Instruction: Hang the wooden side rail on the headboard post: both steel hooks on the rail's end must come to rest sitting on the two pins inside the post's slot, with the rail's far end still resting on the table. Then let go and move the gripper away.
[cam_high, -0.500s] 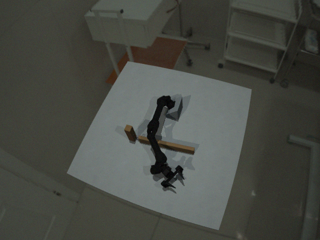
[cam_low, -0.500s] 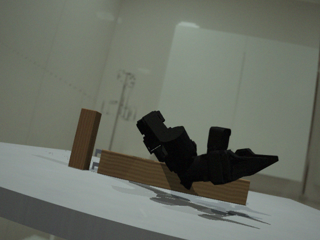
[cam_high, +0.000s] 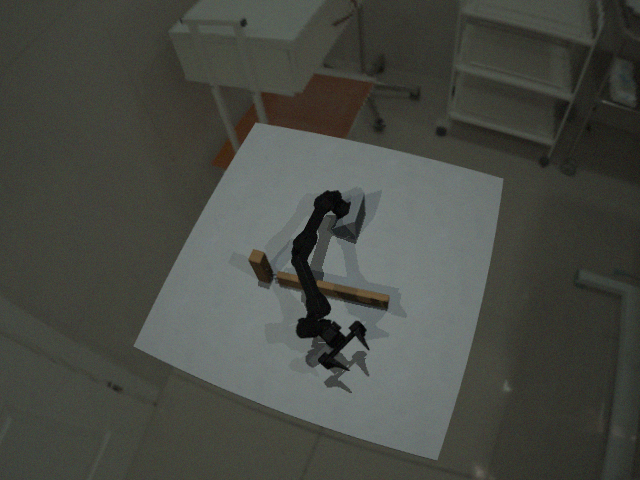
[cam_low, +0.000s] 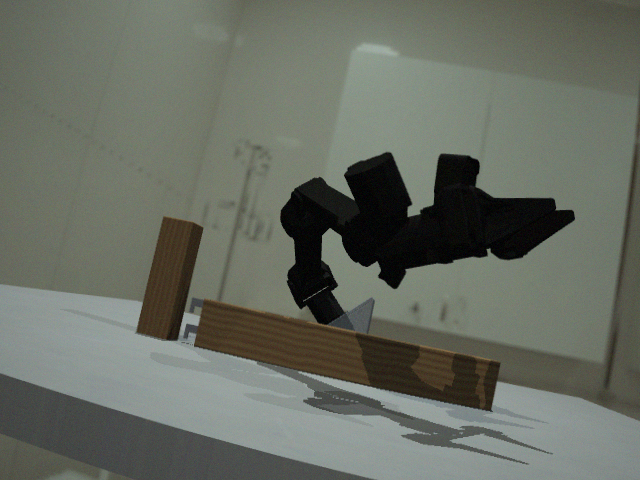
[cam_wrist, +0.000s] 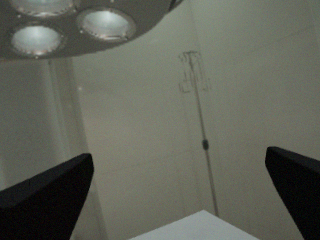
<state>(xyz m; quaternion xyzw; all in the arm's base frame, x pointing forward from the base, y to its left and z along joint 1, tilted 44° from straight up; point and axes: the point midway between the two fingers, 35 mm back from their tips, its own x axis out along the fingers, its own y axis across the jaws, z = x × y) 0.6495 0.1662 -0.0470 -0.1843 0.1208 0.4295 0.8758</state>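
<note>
Now: gripper tip 45 cm to the left of the wooden headboard post, 34 cm past it and 15 cm above it.
</note>
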